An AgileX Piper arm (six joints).
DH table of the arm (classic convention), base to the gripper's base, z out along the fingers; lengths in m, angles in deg. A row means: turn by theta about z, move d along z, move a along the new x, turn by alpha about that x. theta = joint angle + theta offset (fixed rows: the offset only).
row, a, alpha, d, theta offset
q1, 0, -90, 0.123, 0
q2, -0.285, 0, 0, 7.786
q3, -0.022, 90, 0, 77.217
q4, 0, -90, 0.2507, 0
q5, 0, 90, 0, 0
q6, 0, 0, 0.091, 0
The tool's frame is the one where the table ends.
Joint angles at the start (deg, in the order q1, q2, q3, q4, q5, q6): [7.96, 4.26, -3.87, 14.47, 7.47, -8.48]
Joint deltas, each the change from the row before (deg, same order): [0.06, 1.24, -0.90, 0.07, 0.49, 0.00]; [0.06, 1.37, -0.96, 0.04, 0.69, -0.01]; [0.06, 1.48, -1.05, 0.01, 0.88, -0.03]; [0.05, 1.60, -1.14, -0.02, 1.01, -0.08]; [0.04, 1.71, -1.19, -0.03, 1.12, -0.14]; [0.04, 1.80, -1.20, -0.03, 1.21, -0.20]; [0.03, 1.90, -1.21, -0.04, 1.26, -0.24]
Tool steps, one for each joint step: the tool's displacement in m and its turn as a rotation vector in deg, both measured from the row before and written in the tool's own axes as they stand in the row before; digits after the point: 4 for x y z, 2 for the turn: [-0.0033, 0.0006, 0.0014, -0.11, 0.83, 0.08]; [-0.0032, 0.0006, 0.0016, -0.12, 1.10, 0.04]; [-0.0033, 0.0007, 0.0018, -0.15, 1.30, -0.01]; [-0.0035, 0.0007, 0.0020, -0.15, 1.46, -0.09]; [-0.0035, 0.0007, 0.0022, -0.15, 1.63, -0.15]; [-0.0034, 0.0007, 0.0025, -0.16, 1.80, -0.20]; [-0.0033, 0.0007, 0.0027, -0.16, 1.93, -0.24]
